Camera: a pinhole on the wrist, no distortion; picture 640 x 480 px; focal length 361.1 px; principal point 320.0 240.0 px. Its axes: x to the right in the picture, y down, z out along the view. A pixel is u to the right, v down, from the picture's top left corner.
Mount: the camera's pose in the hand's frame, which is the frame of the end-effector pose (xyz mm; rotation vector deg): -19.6 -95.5 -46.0 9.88 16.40 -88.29
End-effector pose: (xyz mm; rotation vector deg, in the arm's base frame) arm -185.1 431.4 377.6 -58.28 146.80 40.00
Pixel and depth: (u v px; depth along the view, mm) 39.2 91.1 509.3
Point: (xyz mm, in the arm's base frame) -87.9 928.6 28.0
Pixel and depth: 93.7 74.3 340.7
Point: -50.1 709.3 151.0
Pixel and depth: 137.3 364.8 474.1
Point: -268.7 583.5 -88.5
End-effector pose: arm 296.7 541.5 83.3 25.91 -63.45 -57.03
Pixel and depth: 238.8 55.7 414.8
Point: -130.6 705.1 43.9
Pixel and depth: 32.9 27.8 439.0
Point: -121.6 881.1 236.4
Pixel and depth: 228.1 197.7 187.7
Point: 115.6 534.9 53.4
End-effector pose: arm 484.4 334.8 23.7 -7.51 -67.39 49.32
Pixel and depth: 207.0 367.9 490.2
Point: 165.8 247.9 398.3
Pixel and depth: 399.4 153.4 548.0
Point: 283.6 -141.1 319.5
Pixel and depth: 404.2 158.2 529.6
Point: 299.6 -126.3 317.7
